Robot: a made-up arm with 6 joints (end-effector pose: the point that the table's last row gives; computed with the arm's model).
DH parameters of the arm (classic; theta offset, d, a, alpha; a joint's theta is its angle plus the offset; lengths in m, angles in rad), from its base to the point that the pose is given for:
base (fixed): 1.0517 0 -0.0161 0
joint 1: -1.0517 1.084 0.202 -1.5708
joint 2: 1.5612 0 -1.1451 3.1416
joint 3: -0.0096 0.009 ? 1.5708
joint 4: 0 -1.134 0.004 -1.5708
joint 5: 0 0.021 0.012 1.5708
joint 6: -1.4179 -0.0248 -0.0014 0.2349
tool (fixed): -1.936 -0.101 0 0
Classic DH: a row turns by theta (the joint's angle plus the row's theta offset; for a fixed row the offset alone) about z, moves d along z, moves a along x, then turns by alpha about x.
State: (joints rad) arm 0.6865 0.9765 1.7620 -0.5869 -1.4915 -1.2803
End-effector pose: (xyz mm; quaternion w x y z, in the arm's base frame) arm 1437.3 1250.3 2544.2 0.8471 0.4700 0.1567 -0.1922
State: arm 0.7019 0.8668 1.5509 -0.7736 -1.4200 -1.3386
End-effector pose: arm 1404.7 1286.9 2579.0 0.8092 0.4863 0.2657 -0.1951
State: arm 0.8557 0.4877 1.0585 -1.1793 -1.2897 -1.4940
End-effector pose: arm 991.9 1304.1 2793.5 0.6910 0.4789 0.5153 -0.1663
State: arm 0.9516 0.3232 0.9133 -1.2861 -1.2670 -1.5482
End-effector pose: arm 747.0 1240.2 2897.1 0.6563 0.4545 0.5876 -0.1319
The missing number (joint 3, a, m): -0.132
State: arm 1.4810 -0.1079 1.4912 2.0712 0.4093 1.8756
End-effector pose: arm -68.1 -123.5 3463.6 0.1528 0.8614 0.4292 0.2247
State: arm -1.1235 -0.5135 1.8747 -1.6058 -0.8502 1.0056
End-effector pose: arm -482.0 1210.2 2829.3 0.1729 -0.3498 -0.8005 0.4549
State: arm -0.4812 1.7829 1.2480 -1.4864 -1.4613 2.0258
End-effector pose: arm 2131.9 -1003.6 338.0 0.7675 0.3432 -0.4528 0.2970
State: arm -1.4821 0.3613 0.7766 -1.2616 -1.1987 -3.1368
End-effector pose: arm 233.2 -1650.4 2713.7 0.5521 -0.6739 -0.2486 0.4234
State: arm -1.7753 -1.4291 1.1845 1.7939 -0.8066 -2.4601
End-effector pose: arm 316.5 2028.6 1716.4 0.3708 0.1832 0.8248 -0.3856
